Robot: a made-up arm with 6 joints. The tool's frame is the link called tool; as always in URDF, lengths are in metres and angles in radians. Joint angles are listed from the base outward. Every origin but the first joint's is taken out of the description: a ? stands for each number. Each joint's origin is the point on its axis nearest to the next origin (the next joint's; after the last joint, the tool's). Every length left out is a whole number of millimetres.
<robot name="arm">
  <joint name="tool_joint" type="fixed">
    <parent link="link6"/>
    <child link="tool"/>
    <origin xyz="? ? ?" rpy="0 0 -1.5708"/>
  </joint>
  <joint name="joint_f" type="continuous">
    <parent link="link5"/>
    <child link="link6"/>
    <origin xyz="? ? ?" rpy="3.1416 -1.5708 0"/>
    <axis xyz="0 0 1"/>
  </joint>
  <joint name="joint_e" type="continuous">
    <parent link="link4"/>
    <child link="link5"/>
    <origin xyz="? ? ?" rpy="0 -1.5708 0"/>
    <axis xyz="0 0 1"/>
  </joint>
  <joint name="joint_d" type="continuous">
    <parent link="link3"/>
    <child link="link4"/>
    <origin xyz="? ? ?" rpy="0.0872 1.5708 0"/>
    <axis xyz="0 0 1"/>
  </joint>
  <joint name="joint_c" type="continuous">
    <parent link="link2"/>
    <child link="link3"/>
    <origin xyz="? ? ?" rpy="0 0 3.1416"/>
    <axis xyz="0 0 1"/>
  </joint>
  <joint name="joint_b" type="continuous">
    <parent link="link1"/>
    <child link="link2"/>
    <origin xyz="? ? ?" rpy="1.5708 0 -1.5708"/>
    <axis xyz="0 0 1"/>
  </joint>
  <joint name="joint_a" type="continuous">
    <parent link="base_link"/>
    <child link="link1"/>
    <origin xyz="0 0 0.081" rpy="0 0 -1.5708"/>
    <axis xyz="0 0 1"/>
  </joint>
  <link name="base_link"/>
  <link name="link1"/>
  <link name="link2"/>
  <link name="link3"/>
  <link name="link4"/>
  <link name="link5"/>
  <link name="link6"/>
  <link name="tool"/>
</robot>
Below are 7 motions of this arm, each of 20 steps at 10 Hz.
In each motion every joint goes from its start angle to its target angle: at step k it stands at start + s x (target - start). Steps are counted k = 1, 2, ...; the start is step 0. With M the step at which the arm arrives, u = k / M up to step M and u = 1 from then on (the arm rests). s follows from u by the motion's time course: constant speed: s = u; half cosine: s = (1 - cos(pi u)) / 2; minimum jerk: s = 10 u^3 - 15 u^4 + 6 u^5.
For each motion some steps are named. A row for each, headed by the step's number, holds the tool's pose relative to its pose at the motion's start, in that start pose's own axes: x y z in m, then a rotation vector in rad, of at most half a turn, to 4 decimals.
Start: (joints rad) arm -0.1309 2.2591 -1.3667 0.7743 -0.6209 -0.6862
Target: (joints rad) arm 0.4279 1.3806 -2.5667 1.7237 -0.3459 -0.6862
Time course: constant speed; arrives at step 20
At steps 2, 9, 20:
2: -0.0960 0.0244 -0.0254 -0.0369 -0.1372 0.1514
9: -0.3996 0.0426 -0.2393 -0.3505 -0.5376 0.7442
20: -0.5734 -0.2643 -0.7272 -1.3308 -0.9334 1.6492

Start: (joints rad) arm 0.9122 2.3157 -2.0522 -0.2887 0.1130 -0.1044
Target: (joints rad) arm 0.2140 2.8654 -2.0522 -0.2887 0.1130 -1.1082
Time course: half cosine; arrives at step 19
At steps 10, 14, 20:
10: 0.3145 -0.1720 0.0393 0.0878 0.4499 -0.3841
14: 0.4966 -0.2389 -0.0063 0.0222 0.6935 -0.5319
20: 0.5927 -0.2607 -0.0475 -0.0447 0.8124 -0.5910

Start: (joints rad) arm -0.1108 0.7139 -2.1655 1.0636 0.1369 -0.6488
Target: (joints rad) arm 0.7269 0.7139 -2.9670 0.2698 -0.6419 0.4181
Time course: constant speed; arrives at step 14
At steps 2, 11, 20:
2: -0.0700 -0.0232 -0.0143 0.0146 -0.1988 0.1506
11: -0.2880 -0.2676 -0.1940 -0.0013 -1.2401 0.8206
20: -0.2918 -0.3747 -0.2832 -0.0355 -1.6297 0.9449

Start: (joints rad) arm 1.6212 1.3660 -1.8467 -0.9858 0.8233 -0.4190
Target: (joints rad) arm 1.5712 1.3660 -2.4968 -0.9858 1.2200 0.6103
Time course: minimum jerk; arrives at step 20
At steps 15, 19, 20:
15: 0.0742 -0.1632 -0.1186 0.3216 0.0411 1.3180
19: 0.0856 -0.1752 -0.1358 0.3566 0.0250 1.4719
20: 0.0858 -0.1753 -0.1360 0.3570 0.0248 1.4736

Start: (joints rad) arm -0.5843 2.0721 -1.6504 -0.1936 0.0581 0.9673
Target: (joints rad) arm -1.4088 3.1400 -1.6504 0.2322 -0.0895 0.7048
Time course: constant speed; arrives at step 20
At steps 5, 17, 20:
5: 0.0162 -0.2091 0.0814 0.2849 0.0396 0.1391
17: 0.1934 -0.6979 0.0175 0.9098 0.1242 0.6270
20: 0.2742 -0.7791 -0.0387 1.0477 0.1492 0.7760

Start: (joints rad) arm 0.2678 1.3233 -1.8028 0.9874 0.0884 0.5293
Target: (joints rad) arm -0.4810 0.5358 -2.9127 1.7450 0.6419 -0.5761
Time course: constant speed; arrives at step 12
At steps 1, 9, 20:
1: -0.0118 0.0754 -0.0364 -0.1348 -0.0188 -0.0788
9: 0.3023 0.3790 -0.5407 -1.2329 -0.0781 -1.1895
20: 0.5323 0.2541 -0.6972 -1.6478 -0.0187 -1.7594

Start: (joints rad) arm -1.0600 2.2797 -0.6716 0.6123 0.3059 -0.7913
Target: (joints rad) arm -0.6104 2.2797 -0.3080 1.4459 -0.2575 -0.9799
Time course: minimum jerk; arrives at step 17
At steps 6, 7, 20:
6: 0.0189 0.0265 0.0136 0.0726 -0.0230 0.0574
7: 0.0288 0.0346 0.0181 0.1128 -0.0280 0.0806
20: 0.1200 0.0501 0.0210 0.5297 -0.0099 0.2029

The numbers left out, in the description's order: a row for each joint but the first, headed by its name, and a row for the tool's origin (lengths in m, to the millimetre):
tool: 0 0 0
joint_f: 0.128 0 0
joint_e: 0 0 0
joint_d: 0.314 -0.055 0
joint_c: 0.384 0.052 0
joint_b: 0 0 0

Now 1 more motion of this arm.
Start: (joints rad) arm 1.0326 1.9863 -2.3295 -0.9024 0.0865 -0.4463
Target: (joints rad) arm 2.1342 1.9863 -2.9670 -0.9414 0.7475 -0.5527
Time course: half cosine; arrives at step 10
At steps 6, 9, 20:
6: -0.3180 -0.1055 -0.1595 -0.0100 -0.3181 0.3026
9: -0.3816 -0.1755 -0.2817 -0.0959 -0.4580 0.5034
20: -0.3838 -0.1807 -0.2910 -0.1054 -0.4685 0.5192

